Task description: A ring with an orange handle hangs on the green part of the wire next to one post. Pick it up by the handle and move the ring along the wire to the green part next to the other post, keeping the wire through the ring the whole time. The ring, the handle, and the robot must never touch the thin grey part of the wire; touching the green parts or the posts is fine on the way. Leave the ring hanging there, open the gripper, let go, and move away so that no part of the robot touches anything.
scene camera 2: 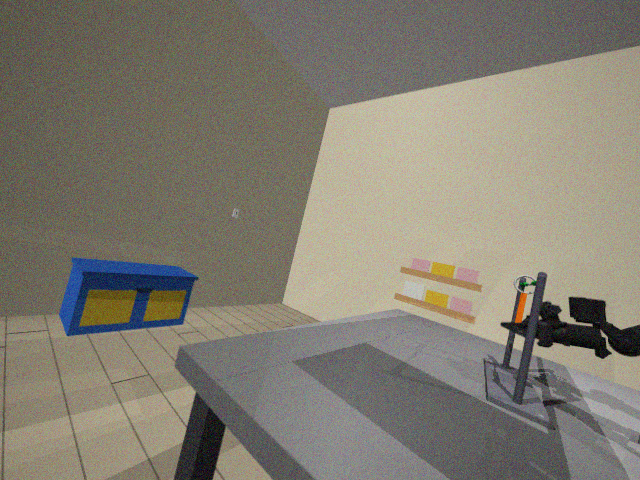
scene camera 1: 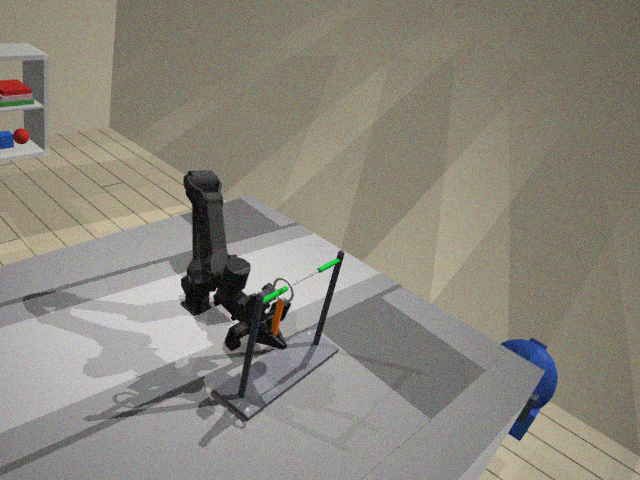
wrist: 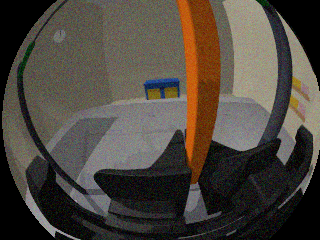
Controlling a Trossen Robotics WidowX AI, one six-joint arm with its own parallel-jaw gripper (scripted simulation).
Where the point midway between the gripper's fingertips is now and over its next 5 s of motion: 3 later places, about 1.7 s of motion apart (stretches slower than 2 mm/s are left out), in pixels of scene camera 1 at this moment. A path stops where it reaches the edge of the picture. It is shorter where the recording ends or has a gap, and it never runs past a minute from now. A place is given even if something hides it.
The gripper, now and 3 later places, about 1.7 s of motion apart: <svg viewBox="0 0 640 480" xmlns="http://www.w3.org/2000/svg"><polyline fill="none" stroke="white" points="285,347 297,338 313,328 323,321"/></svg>
